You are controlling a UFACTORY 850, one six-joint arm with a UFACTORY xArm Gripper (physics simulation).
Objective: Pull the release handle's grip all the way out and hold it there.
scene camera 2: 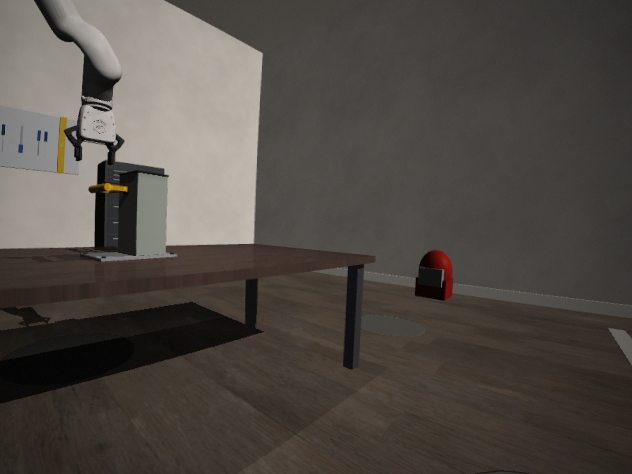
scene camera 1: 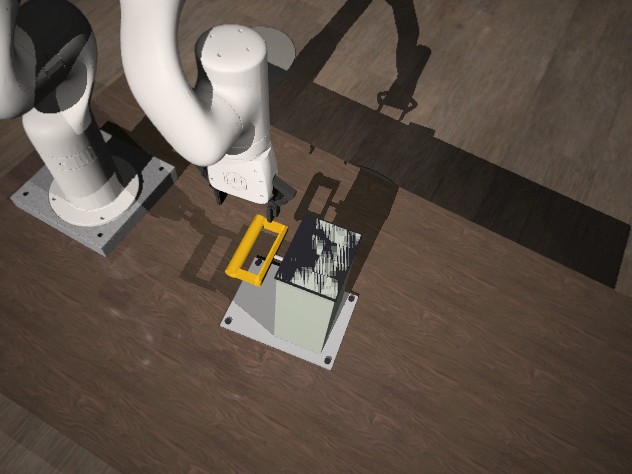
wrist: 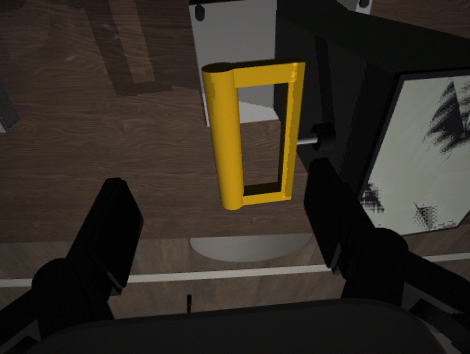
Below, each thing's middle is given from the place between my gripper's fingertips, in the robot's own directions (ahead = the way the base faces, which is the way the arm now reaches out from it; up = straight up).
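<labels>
So you can picture it, the grey base plate (scene camera 1: 251, 313) is 100 mm ahead of my hand, 20 mm to the right of it, and it's 280 mm below it.
</labels>
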